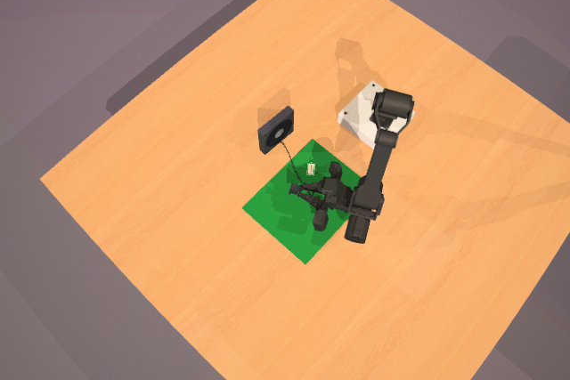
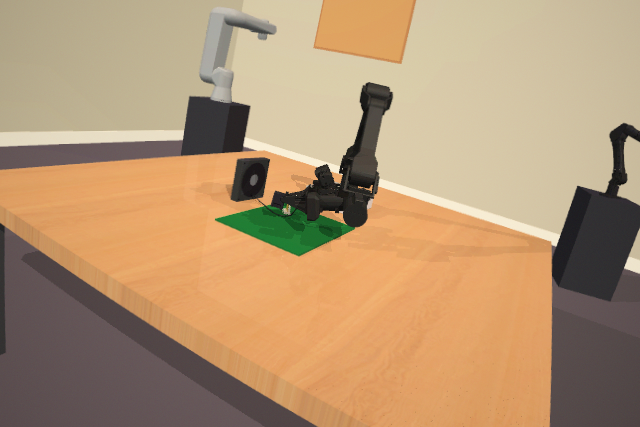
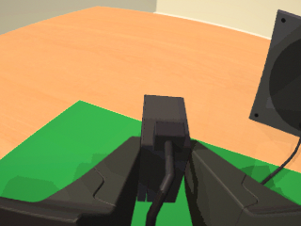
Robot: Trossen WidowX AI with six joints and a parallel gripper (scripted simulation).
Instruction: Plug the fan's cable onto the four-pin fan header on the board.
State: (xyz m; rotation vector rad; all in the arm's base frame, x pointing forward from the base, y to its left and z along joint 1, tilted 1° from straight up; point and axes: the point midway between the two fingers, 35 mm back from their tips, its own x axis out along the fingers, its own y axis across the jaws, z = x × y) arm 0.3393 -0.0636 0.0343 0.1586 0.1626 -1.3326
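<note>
My gripper tip is now 80 mm above the green board, 30 mm to the right of it and 20 mm past it. Also, from my gripper tip: black fan (140 mm to the right, 130 mm behind, 10 mm below); then dark plug (10 mm to the right, 10 mm below); then white four-pin fan header (100 mm behind, 70 mm below, 10 mm to the right).
</note>
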